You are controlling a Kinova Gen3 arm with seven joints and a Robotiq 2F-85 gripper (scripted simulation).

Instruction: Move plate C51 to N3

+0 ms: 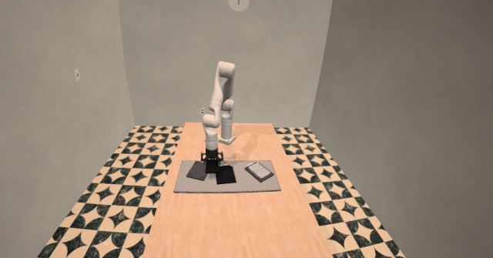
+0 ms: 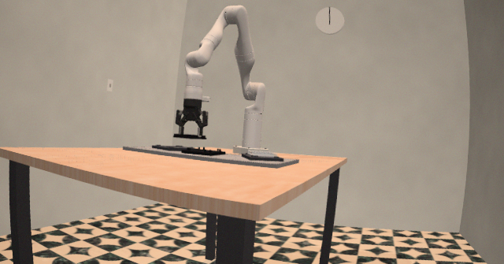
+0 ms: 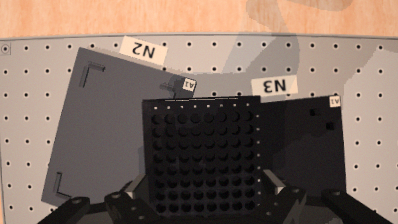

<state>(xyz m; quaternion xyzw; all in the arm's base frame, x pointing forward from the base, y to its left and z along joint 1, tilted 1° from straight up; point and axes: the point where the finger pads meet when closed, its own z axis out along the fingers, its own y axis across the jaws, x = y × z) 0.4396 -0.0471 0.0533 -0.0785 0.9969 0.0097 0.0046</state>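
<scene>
Now: the landing nest N3 8 cm to the left of my hand, 7 cm below it and 1 cm ahead of it. From my hand the other things lie so: plate C51 (1 cm below); plate nest N2 (9 cm to the right, 7 cm below, 1 cm behind); A1 mark (8 cm behind, 6 cm below, 2 cm to the right).
</scene>
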